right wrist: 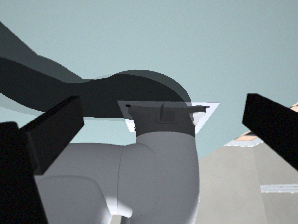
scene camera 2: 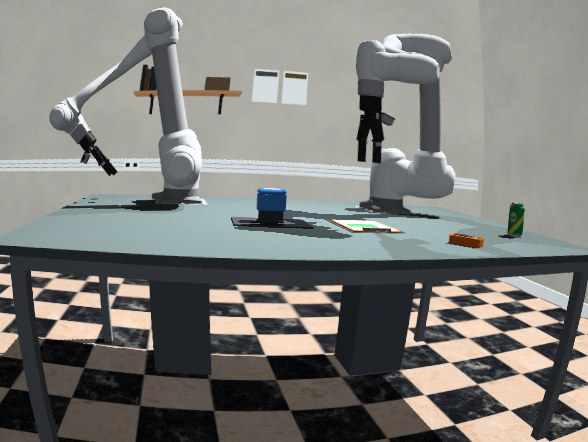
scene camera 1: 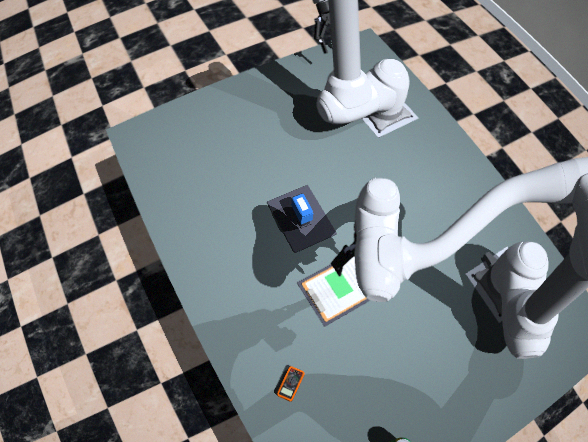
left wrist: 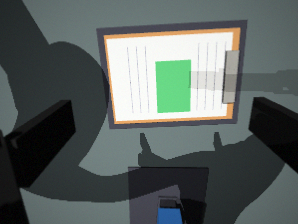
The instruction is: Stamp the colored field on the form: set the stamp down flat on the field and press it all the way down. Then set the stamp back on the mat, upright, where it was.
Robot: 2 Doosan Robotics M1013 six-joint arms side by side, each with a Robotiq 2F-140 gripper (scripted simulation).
Note:
In view: the left gripper [scene camera 2: 368, 162], the right gripper [right wrist: 162, 109], a dark mat [scene camera 1: 320, 229], a blue stamp [scene camera 2: 271, 202] and a form [scene camera 1: 331, 297].
The form is seen too in the left wrist view [left wrist: 184, 74]. The left gripper is seen too in the left wrist view [left wrist: 161, 114].

